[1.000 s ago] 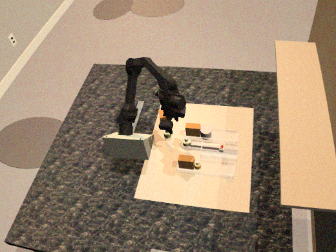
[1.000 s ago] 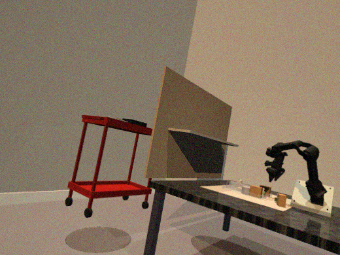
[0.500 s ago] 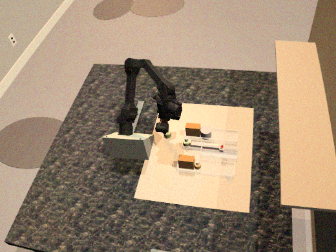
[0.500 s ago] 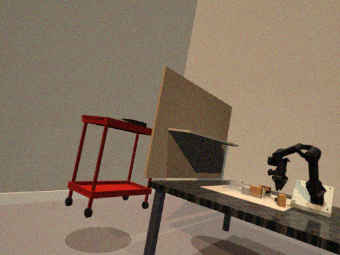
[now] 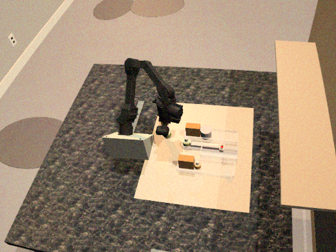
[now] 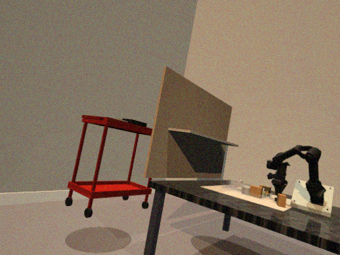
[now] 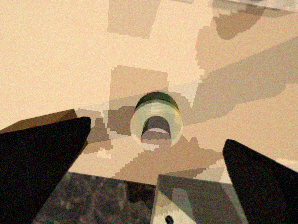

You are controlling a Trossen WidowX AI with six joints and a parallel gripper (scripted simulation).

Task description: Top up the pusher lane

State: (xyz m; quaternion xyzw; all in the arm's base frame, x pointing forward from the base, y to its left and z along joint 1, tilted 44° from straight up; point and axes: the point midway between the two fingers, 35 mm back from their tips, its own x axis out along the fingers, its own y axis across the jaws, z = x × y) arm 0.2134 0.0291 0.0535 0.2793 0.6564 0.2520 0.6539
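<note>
My gripper tip is now 20 cm short of the grey cylinder, 2 cm to the right of it and 2 cm above it. From my gripper tip the other things lie so: clear lane rack (26 cm ahead, 9 cm to the right, 3 cm below).
</note>
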